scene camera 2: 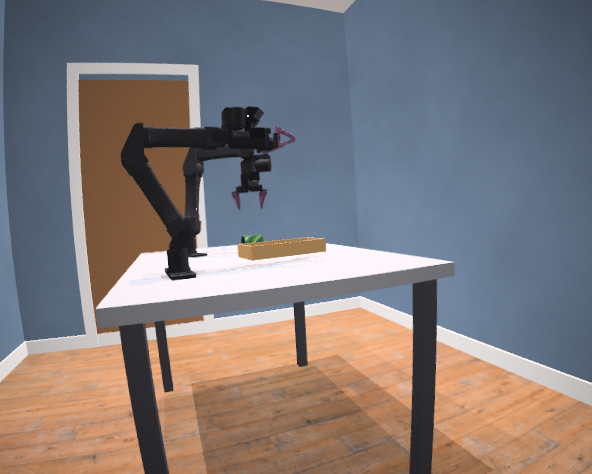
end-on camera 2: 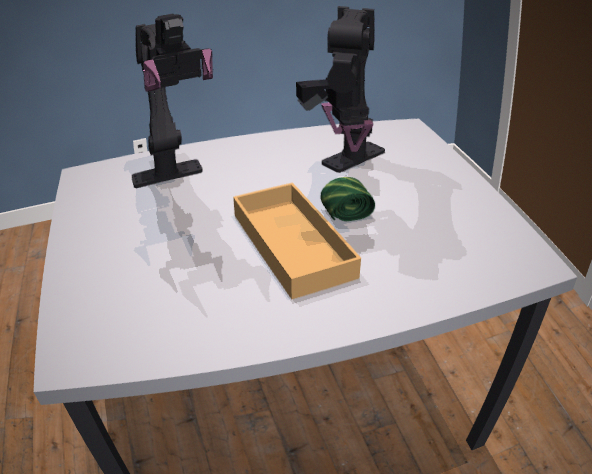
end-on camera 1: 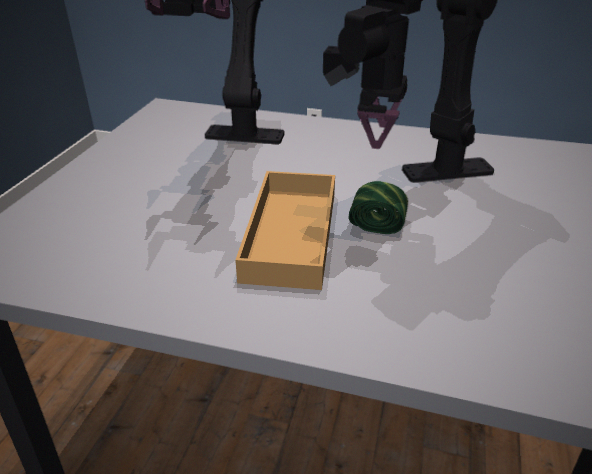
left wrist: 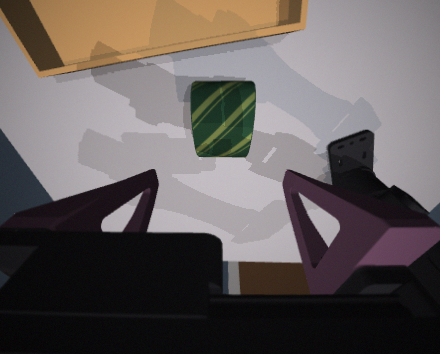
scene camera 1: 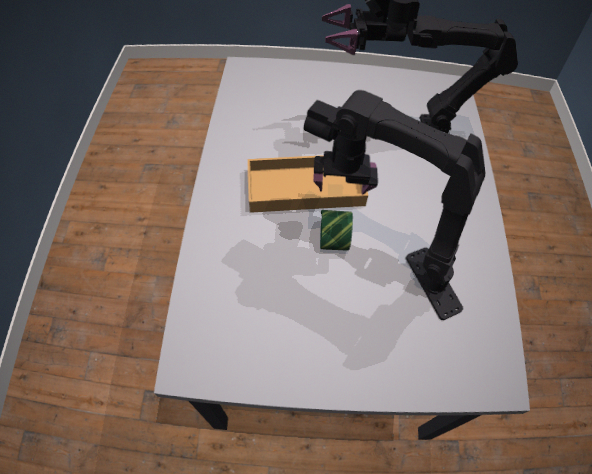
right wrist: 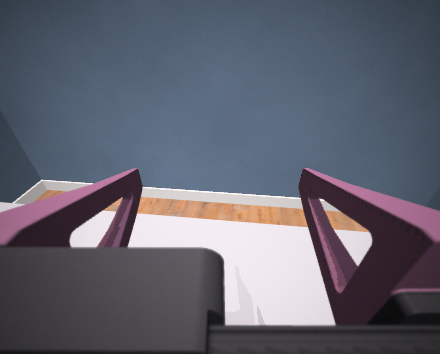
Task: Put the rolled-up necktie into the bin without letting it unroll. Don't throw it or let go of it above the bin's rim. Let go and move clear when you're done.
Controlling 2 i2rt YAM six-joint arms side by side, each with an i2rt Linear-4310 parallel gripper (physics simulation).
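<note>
The rolled-up necktie (scene camera 1: 336, 230) (scene camera 2: 252, 239) (end-on camera 1: 379, 207) (end-on camera 2: 347, 198) (left wrist: 223, 119), green with yellow-green stripes, rests on its side on the table, still rolled, beside the bin's long wall and apart from it. The low orange-tan bin (scene camera 1: 307, 204) (scene camera 2: 282, 249) (end-on camera 1: 280, 275) (end-on camera 2: 325, 280) (left wrist: 120, 25) is empty. My left gripper (scene camera 1: 343, 190) (scene camera 2: 250, 208) (left wrist: 220, 176) is open and empty, pointing down high above the table; in the left wrist view the necktie lies ahead of its fingertips. My right gripper (scene camera 1: 325, 28) (end-on camera 2: 179, 84) (right wrist: 220, 177) is open and empty, held high and level, away from the necktie.
The white table (scene camera 1: 260, 350) (end-on camera 1: 150, 300) (end-on camera 2: 150, 340) carries both arm bases. The left base plate (scene camera 1: 447, 305) (end-on camera 1: 450, 171) (end-on camera 2: 352, 159) stands near the necktie. The right base plate (end-on camera 1: 245, 134) (end-on camera 2: 167, 175) stands farther off. Arm shadows fall across the table and bin.
</note>
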